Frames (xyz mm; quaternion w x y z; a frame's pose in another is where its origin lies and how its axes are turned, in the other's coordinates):
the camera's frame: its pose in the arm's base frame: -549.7 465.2 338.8 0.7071 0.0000 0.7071 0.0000
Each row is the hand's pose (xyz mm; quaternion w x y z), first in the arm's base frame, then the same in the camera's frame.
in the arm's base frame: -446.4 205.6 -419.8 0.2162 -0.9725 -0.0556 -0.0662
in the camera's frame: 758.6 -259.6 103.3 0.1136 -0.6409 -0.1922 -0.7345
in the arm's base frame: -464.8 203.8 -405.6 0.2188 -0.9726 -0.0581 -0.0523
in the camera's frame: 744.4 -261.4 84.9 0.1136 -0.6508 -0.1958 -0.7247
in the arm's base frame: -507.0 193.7 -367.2 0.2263 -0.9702 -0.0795 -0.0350
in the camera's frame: 706.0 -271.5 42.7 0.1038 -0.6613 -0.2162 -0.7108
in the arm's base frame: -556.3 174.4 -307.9 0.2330 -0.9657 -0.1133 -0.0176
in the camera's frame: 646.7 -290.8 -6.6 0.0846 -0.6704 -0.2449 -0.6953
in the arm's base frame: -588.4 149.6 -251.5 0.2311 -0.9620 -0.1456 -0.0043
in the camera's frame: 590.3 -315.6 -38.7 0.0605 -0.6772 -0.2664 -0.6833
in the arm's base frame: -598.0 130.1 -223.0 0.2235 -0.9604 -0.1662 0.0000
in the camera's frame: 561.8 -335.1 -48.3 0.0405 -0.6791 -0.2756 -0.6791
